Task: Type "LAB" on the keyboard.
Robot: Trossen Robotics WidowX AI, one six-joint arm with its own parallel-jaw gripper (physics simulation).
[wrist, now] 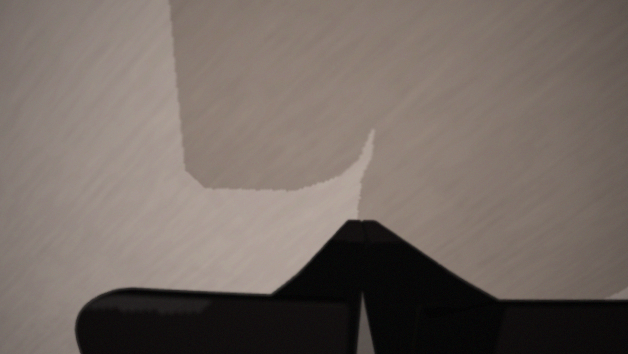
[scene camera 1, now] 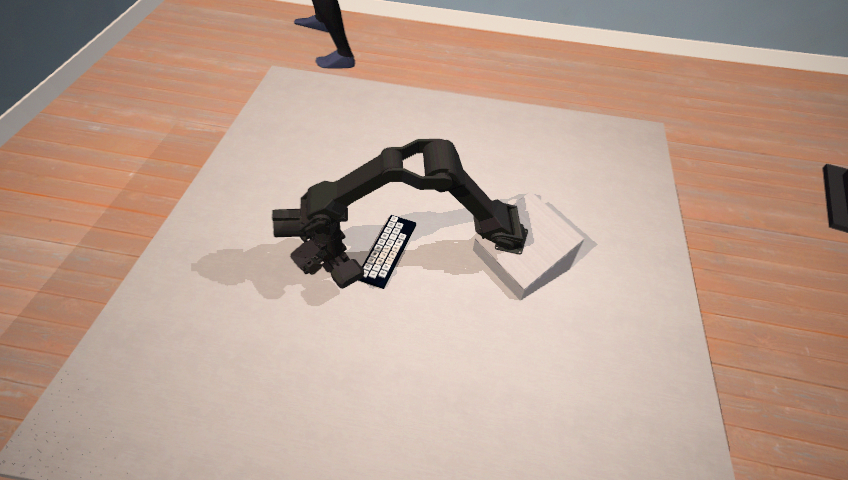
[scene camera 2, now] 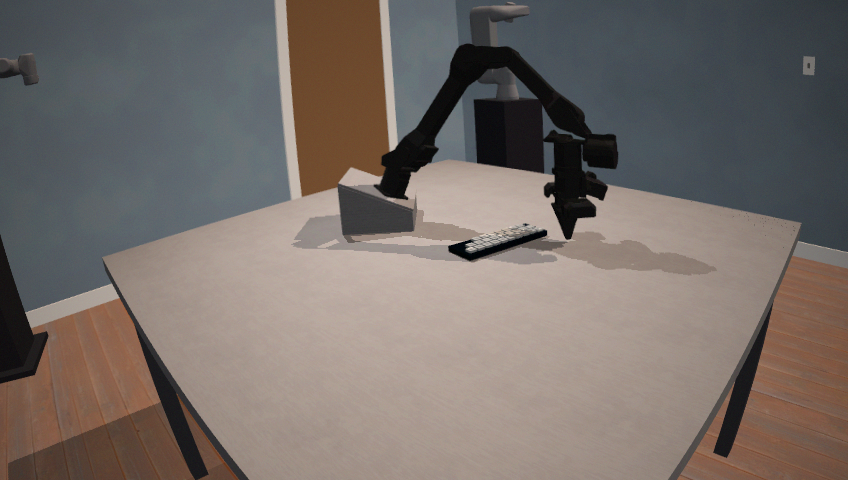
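Pixels of known places: gripper, between the fingertips: (wrist: 360,234) (scene camera 1: 333,273) (scene camera 2: 567,239); arm's base, origin of its link: (scene camera 1: 511,239) (scene camera 2: 390,192).
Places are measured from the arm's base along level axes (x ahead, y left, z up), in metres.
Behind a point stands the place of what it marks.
Observation:
The keyboard (scene camera 1: 387,252) @(x 0.266, y 0.119, z -0.059 m) (scene camera 2: 504,239) @(x 0.297, y 0.097, z -0.057 m) is a dark slab with rows of white keys, lying flat on the table (scene camera 1: 416,368) @(x 0.084, y 0.354, z -0.075 m) (scene camera 2: 416,356) @(x 0.546, y -0.245, z -0.075 m). Its letters are too small to read in the scene views, and it does not show in the wrist view. My gripper (scene camera 2: 568,237) @(x 0.355, y 0.222, z -0.069 m) (wrist: 360,234) @(x 0.355, y 0.222, z -0.069 m) is shut and empty, pointing down, its two fingertips together. In scene camera 2 the tips are low over the table, just to the right of the keyboard's right end. In scene camera 1 the fingertips are hidden by the gripper body, which reaches the keyboard's lower left corner.
The arm stands on a pale wedge-shaped block (scene camera 1: 550,237) @(x -0.081, y -0.022, z 0.027 m) (scene camera 2: 374,212) @(x 0.040, y -0.062, z -0.026 m), on the other side of the keyboard from the gripper. Shadows of the arm fall across the table. A person's legs (scene camera 1: 336,32) show on the floor behind. A grey arm (scene camera 2: 483,29) stands on a dark pedestal (scene camera 2: 508,133) beyond the table.

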